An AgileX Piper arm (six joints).
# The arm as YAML. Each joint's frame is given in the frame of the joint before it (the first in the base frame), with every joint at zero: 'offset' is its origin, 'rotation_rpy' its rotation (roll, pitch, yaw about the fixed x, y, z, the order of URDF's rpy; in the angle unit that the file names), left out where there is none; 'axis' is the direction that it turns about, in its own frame. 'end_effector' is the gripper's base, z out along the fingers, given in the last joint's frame.
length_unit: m
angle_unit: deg
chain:
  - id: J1
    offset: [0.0, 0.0, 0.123]
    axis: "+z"
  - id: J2
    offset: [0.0, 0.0, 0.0]
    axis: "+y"
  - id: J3
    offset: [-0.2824, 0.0, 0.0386]
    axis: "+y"
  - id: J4
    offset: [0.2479, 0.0, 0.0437]
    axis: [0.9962, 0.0, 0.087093]
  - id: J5
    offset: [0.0, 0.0, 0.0]
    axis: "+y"
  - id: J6
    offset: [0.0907, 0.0, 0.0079]
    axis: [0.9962, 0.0, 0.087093]
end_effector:
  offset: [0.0, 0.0, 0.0]
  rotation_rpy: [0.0, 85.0, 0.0]
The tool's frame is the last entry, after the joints.
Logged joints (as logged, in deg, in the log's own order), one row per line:
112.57 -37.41 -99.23 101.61 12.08 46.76
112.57 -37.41 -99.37 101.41 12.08 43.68
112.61 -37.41 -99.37 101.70 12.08 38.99
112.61 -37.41 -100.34 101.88 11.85 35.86
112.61 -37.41 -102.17 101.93 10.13 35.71
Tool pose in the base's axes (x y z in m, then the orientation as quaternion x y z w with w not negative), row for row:
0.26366 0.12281 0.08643 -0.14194 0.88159 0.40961 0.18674
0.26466 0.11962 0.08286 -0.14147 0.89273 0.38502 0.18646
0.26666 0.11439 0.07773 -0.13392 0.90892 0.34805 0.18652
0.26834 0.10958 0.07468 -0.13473 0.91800 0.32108 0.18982
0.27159 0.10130 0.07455 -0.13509 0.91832 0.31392 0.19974
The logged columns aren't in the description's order. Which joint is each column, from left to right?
Columns, left to right: J2, J3, J6, J4, J1, J5.
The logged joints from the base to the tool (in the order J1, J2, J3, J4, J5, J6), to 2 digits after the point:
12.08 112.57 -37.41 101.61 46.76 -99.23
12.08 112.57 -37.41 101.41 43.68 -99.37
12.08 112.61 -37.41 101.70 38.99 -99.37
11.85 112.61 -37.41 101.88 35.86 -100.34
10.13 112.61 -37.41 101.93 35.71 -102.17

